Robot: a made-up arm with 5 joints. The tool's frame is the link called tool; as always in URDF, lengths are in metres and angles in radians.
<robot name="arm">
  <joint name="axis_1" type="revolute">
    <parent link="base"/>
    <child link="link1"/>
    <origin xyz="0.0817 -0.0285 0.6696" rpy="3.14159 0 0"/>
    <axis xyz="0 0 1"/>
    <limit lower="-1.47" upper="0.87"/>
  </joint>
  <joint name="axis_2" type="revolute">
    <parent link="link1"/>
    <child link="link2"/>
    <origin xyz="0.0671 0.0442 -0.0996" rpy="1.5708 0 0"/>
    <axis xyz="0 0 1"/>
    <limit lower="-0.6" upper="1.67"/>
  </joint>
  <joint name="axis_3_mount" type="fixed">
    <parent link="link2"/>
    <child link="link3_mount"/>
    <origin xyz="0.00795 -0.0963 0.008" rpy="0 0 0"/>
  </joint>
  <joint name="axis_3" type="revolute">
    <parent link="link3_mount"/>
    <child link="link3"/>
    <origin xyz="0.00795 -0.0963 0.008" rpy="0 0 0"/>
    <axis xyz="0 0 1"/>
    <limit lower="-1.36" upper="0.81"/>
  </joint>
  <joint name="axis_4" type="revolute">
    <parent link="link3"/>
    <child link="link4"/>
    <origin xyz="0.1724 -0.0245 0.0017" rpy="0 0 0"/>
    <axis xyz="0 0 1"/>
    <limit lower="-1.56" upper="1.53"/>
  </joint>
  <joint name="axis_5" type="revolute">
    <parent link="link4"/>
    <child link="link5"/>
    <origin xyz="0.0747 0.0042 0.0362" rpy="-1.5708 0 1.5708"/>
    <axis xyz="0 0 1"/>
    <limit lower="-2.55" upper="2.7"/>
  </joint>
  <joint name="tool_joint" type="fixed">
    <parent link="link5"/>
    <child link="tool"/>
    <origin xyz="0.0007 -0.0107 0.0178" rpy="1.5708 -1.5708 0"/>
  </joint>
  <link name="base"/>
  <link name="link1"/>
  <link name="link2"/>
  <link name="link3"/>
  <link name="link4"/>
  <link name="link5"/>
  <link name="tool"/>
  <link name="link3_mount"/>
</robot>
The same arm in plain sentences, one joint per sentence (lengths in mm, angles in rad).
The arm has five revolute joints in a row. What follows holds with every joint at zero, and every direction is one of the base frame's.
The first joint sits 81.7 mm along +x and 28.5 mm along -y and 669.6 mm along +z from the base frame's origin and rotates about -z, from -1.47 to 0.87 rad.
The second joint sits 67.1 mm along +x and 44.2 mm along -y and 99.6 mm along +z from the first joint and rotates about +y, from -0.6 to 1.67 rad.
The third joint sits 15.9 mm along +x and 16 mm along +y and 192.6 mm along +z from the second joint and rotates about +y, from -1.36 to 0.81 rad.
The fourth joint sits 172.4 mm along +x and 1.7 mm along +y and 24.5 mm along +z from the third joint and rotates about +y, from -1.56 to 1.53 rad.
The fifth joint sits 74.7 mm along +x and 36.2 mm along +y and 4.2 mm along -z from the fourth joint and rotates about -x, from -2.55 to 2.7 rad.
The tool frame, which is the frame that the pose is given for, sits 17.8 mm along -x and 10.7 mm along +y and 0.7 mm along -z from the fifth joint; its axes are the base frame's turned by roll 1.5708, pitch 0 and yaw -3.1416 rad (as in URDF: about the fixed x, then y, then z).

